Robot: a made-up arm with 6 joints.
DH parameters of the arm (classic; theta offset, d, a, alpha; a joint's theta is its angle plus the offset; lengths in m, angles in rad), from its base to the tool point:
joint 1: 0 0.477 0 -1.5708
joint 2: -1.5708 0 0.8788 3.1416
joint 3: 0 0 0 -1.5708
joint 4: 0 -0.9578 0 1.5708
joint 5: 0 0.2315 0 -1.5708
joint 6: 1.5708 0 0 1.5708
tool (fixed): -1.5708 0 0 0
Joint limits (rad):
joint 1: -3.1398..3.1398
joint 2: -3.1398..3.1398
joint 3: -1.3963..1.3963
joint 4: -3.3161..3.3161
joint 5: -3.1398..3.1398
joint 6: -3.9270..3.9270
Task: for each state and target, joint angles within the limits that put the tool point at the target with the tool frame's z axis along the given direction. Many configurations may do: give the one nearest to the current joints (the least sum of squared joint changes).
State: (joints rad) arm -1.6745 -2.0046 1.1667 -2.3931 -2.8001 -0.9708
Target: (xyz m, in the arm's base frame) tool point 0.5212 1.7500 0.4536 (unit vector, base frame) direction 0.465 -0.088 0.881
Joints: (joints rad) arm -1.7966 -1.7886 1.3881 -2.0962 -2.7754 -1.6059
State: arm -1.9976 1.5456 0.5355 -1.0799 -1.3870 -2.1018
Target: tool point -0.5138 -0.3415 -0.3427 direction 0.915 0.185 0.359
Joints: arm -2.6011 1.4196 -0.1750 -1.6939 -1.0346 -1.9748
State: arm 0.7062 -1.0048 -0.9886 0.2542 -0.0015 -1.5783
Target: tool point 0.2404 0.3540 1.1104 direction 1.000 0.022 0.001
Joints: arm 1.5245 -0.7434 -0.8195 0.2596 0.2655 -1.8330
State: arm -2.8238 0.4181 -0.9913 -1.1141 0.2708 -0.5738
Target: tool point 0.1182 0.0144 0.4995 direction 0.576 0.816 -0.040
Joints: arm -3.1398 1.2430 -1.3944 -1.5095 -0.5816 -0.2979
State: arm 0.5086 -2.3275 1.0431 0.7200 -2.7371 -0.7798
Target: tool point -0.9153 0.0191 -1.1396 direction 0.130 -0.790 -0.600
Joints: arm -0.1204 -2.7009 1.2148 1.1669 -2.6434 -0.9975
